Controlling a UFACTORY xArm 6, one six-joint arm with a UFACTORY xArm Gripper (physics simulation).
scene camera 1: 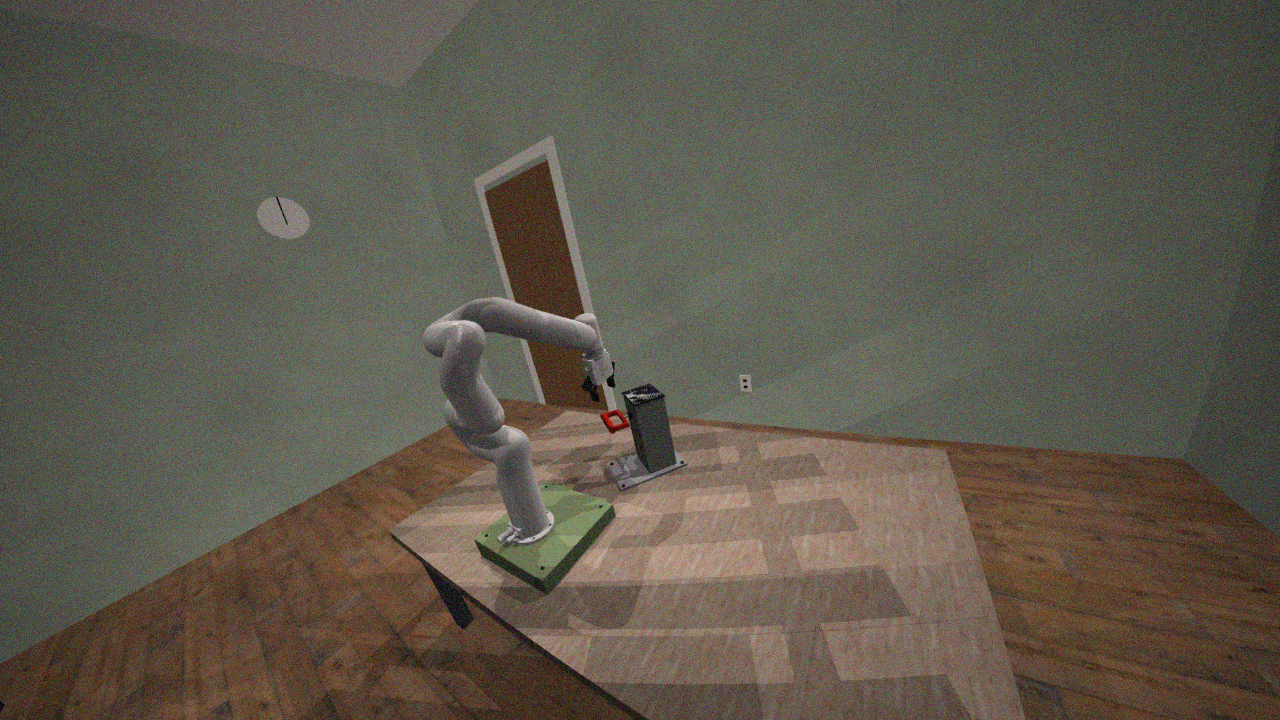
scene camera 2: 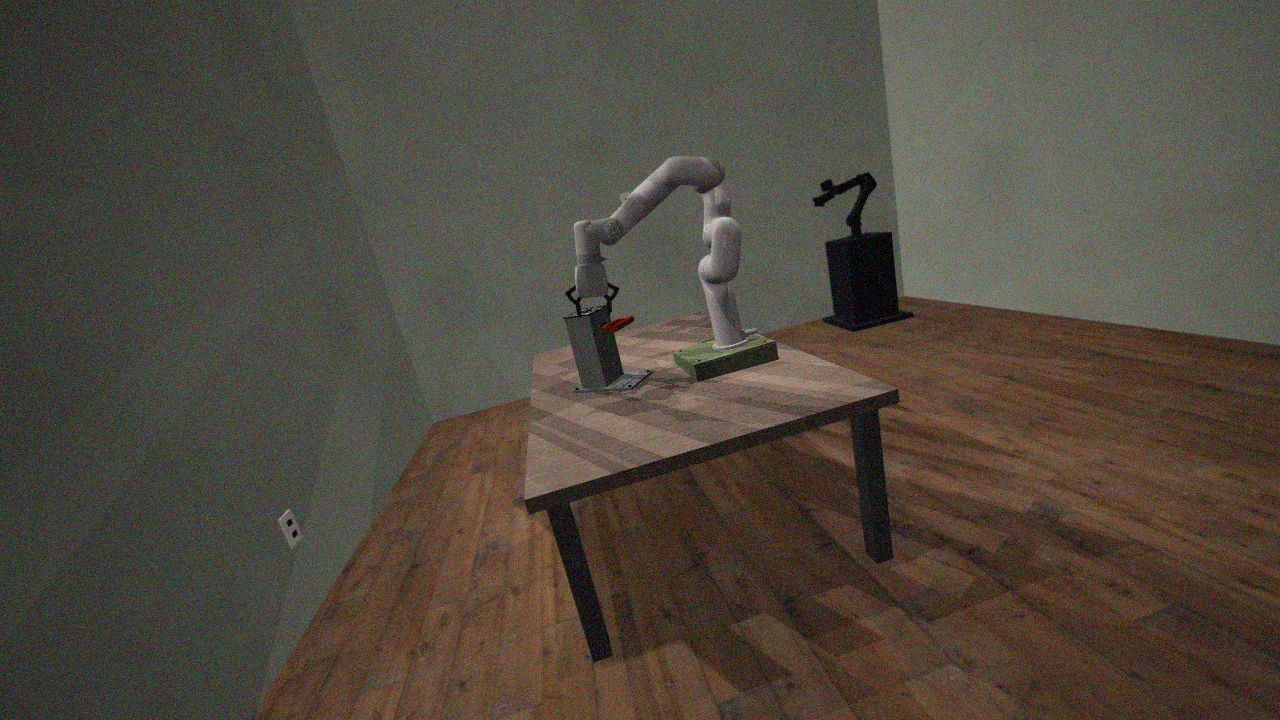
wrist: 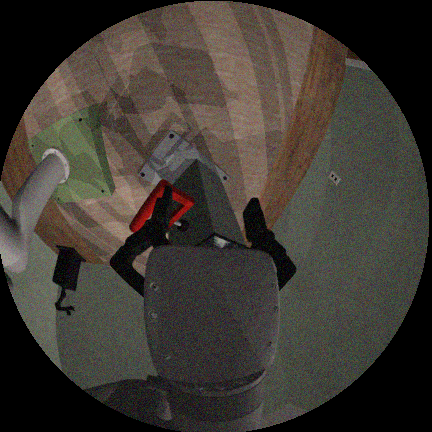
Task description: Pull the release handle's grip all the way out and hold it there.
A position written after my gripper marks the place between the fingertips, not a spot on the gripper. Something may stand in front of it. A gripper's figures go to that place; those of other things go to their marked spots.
Labels:
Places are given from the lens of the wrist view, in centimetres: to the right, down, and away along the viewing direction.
my gripper [wrist: 210,199]: 0, -2, 15
grey base plate [wrist: 173,154]: -11, -17, 35

